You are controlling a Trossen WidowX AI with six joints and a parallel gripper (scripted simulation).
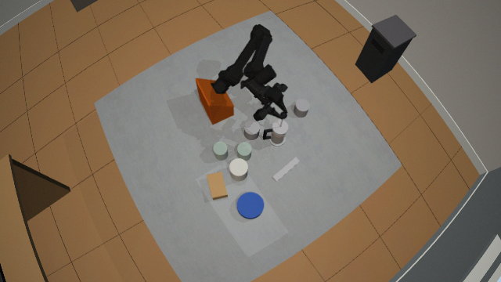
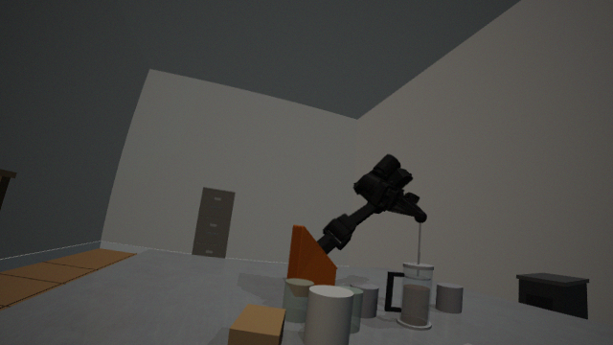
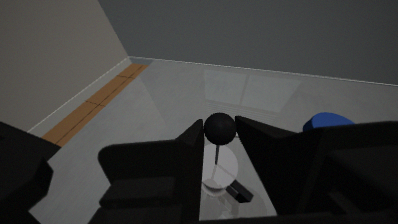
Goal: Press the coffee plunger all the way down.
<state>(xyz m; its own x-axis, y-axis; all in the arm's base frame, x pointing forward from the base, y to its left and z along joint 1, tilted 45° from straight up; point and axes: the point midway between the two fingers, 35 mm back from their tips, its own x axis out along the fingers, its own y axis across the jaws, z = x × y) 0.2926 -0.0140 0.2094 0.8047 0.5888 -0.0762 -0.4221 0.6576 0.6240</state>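
My gripper tip is now 1 cm past the coffee press, 2 cm to the left of it and 13 cm above it. Also, from my gripper tip: white cylinder 5 cm ahead, 25 cm to the right, 21 cm below; tan box 7 cm ahead, 37 cm to the right, 23 cm below.
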